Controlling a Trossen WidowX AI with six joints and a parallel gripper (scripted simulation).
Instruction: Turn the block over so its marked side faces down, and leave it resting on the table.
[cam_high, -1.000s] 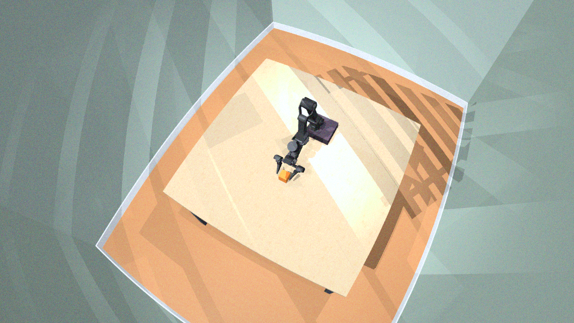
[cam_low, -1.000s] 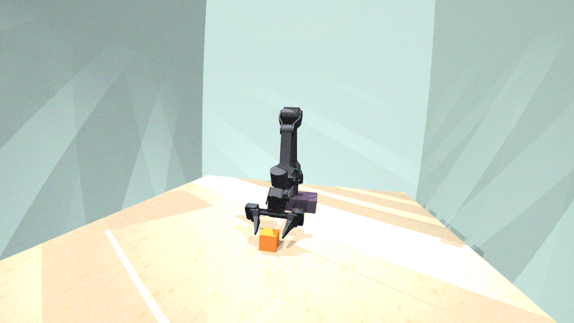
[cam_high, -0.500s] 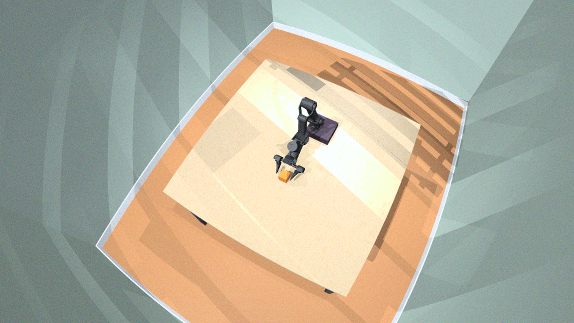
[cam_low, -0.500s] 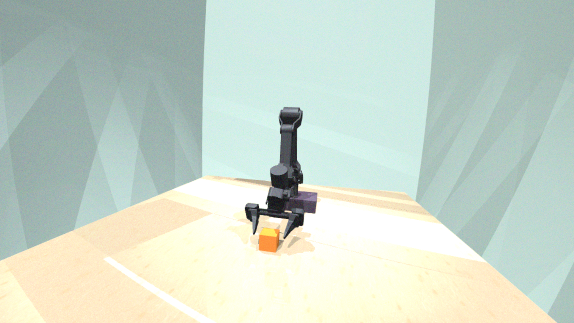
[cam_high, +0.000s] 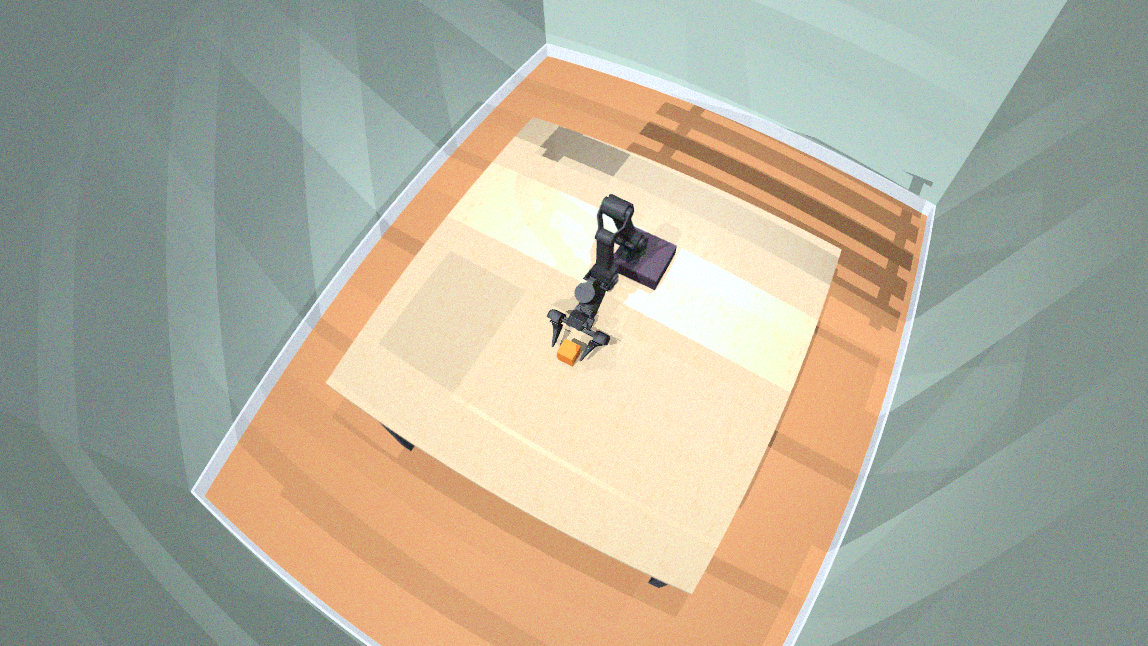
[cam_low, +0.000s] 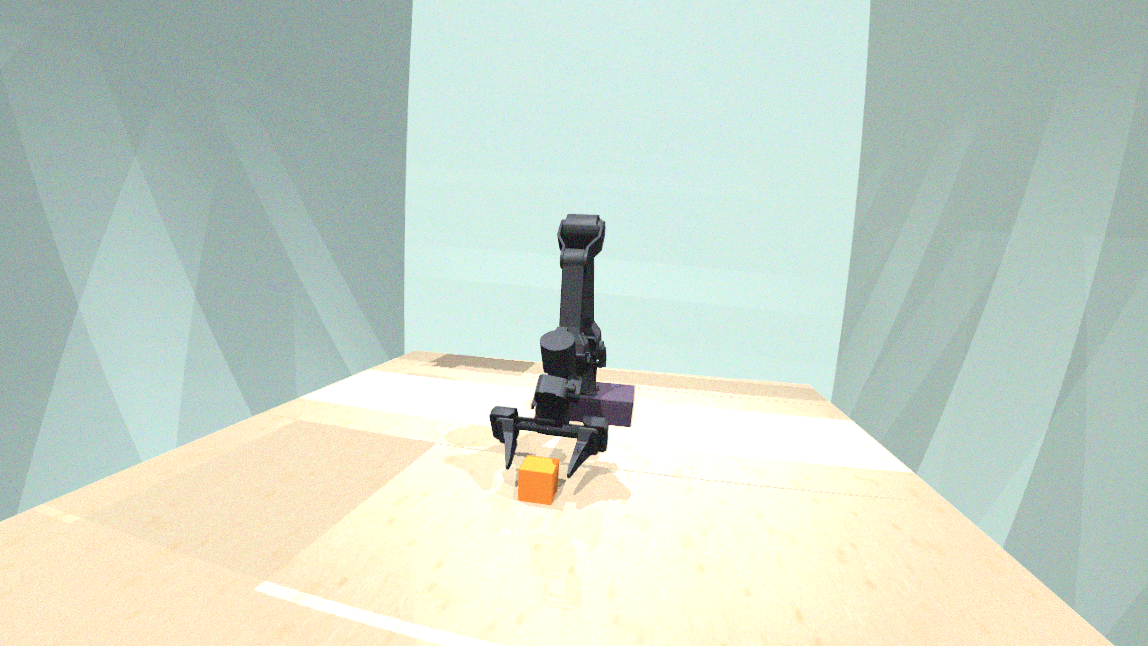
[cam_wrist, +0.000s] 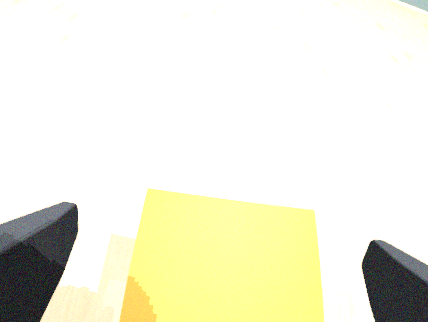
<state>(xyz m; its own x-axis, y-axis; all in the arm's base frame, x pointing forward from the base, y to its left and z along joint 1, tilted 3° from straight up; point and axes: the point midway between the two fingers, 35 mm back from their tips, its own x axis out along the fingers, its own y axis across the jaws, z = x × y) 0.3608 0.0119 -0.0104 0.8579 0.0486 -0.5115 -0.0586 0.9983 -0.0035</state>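
Now: the orange block 30 mm behind my gripper tip and 20 mm below it.
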